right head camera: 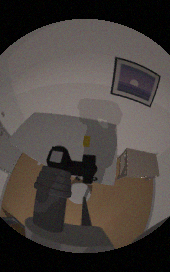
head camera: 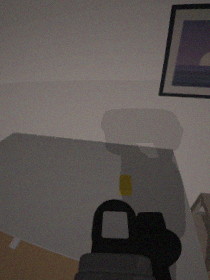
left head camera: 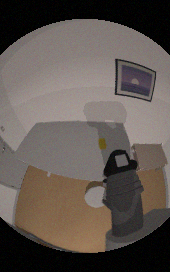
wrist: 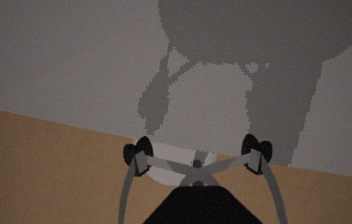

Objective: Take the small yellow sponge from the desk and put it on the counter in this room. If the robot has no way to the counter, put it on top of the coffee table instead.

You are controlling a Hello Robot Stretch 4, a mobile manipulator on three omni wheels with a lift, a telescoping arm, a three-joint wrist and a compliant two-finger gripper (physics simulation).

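Seen in the pictures: gripper, fingertip midpoint: (wrist: pixel 196 148); robot's base, link origin: (right head camera: pixel 78 192) (left head camera: pixel 95 195).
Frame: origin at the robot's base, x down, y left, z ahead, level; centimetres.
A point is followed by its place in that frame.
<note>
The small yellow sponge (head camera: pixel 125 185) {y -6.1, x -96.7, z 51.2 cm} (left head camera: pixel 102 143) {y -6.3, x -96.8, z 51.1 cm} (right head camera: pixel 86 141) {y -6.6, x -96.7, z 50.8 cm} lies on the grey desk (head camera: pixel 60 180) {y 31.8, x -92.3, z 56.9 cm} (left head camera: pixel 60 145) {y 37.2, x -92.2, z 56.2 cm} (right head camera: pixel 50 132) {y 37.3, x -92.2, z 62.6 cm} (wrist: pixel 65 75) {y 8.4, x -92.3, z 26.4 cm}, just beyond the dark wrist in the head view. The sponge does not show in the wrist view. My gripper (wrist: pixel 196 148) {y -8.7, x -94.1, z 17.4 cm} is open and empty, its fingertips apart above the desk's front edge, with the floor showing below. In the head view the fingers are hidden behind the wrist. No counter can be made out in these views.
A beige, table-like piece (head camera: pixel 204 215) {y -97.4, x -12.5, z 74.6 cm} (left head camera: pixel 150 156) {y -114.3, x -42.3, z 43.7 cm} (right head camera: pixel 142 162) {y -117.9, x -42.2, z 48.1 cm} stands right of the desk; whether it is the coffee table is unclear. A round white object (left head camera: pixel 94 196) {y 3.2, x -18.7, z 0.4 cm} (right head camera: pixel 79 193) {y -2.3, x -18.7, z -0.9 cm} is low by the desk's front edge. A framed picture (head camera: pixel 195 52) {y -44.0, x -155.3, z 90.0 cm} (left head camera: pixel 135 80) {y -53.4, x -153.2, z 88.3 cm} (right head camera: pixel 135 81) {y -53.9, x -153.7, z 88.2 cm} hangs on the wall behind.
</note>
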